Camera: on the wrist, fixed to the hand. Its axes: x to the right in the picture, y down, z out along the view.
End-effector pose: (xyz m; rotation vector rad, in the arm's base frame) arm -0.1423 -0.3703 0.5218 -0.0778 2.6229 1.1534
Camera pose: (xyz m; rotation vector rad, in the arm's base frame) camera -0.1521 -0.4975 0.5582 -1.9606 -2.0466 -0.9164
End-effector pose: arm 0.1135 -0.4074 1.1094 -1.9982 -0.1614 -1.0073
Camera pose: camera 0.0110 -0.4579 1.1768 -1.4162 0.9722 0.2201
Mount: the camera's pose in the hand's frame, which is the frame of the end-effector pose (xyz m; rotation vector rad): -0.0081 -0.0590 -0.1185 0.1835 -0.2260 1.5232
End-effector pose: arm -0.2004 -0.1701 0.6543 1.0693 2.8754 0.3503
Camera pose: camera -0.2472 -0.2415 0.7558 2.8172 1.3552 -0.0404
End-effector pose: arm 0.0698 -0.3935 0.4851 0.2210 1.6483 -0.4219
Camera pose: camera -0.0602 -0.3993 0.5104 1.3671 0.8366 0.5580
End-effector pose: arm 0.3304 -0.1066 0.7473 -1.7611 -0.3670 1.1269
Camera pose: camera 0.4369 -0.1509 0.8127 -1.6008 1.1370 2.2590
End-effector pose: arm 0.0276 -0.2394 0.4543 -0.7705 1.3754 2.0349
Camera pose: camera 0.0932 -0.3331 0.3871 -0.6769 -1.6323 -1.9681
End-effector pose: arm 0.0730 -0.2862 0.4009 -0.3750 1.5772 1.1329
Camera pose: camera 0.0505 -0.4140 0.3733 1.2658 1.6375 1.9613
